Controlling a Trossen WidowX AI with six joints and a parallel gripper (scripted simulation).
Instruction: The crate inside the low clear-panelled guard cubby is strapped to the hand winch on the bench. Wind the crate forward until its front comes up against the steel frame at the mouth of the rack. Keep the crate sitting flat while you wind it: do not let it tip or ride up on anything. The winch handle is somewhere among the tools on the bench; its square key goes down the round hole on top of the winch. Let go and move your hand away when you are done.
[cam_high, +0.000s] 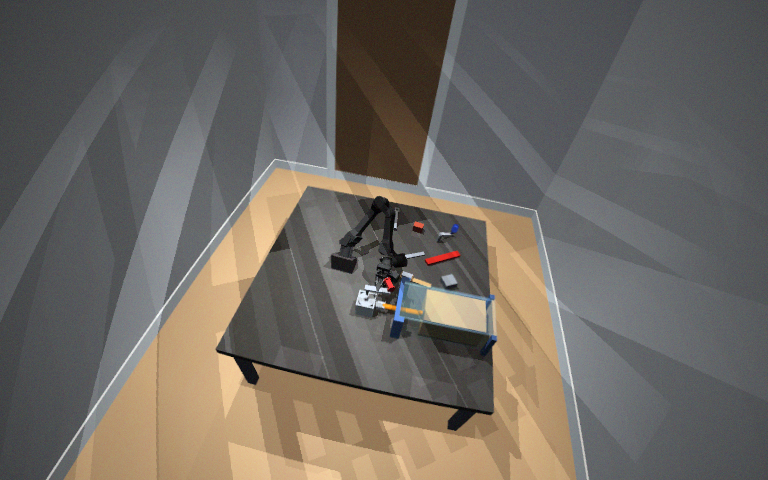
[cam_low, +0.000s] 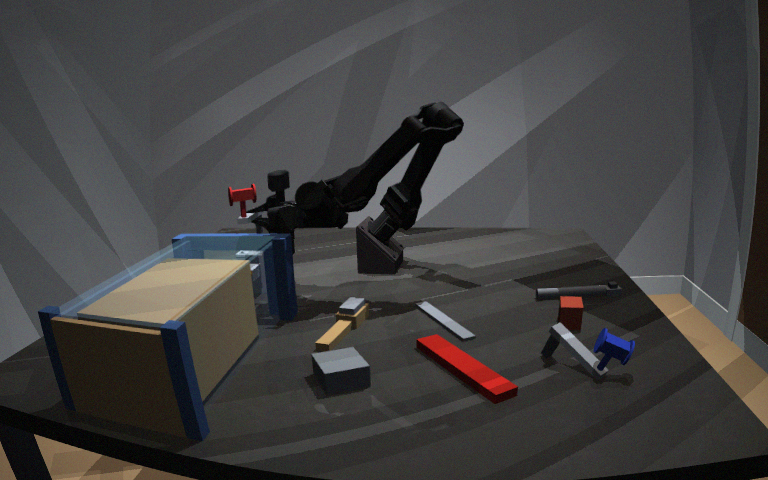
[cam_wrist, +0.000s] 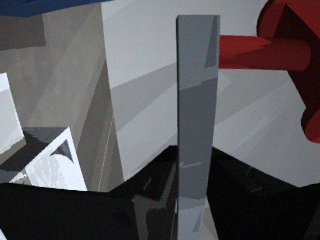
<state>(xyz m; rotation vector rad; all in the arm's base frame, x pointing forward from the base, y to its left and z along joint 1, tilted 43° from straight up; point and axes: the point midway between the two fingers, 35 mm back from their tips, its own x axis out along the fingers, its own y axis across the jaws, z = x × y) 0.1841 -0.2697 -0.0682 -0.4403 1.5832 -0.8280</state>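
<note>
Right now the red spool-shaped grip is 50 mm ahead of my gripper tip, 40 mm above it and 10 mm to the left of it. From my gripper tip the other things lie so: grey winch: 150 mm below, 60 mm behind; clear-panelled cubby: 360 mm ahead, 60 mm below, 40 mm to the right; wooden-handled tool: 230 mm to the left, 200 mm ahead, 160 mm below.
</note>
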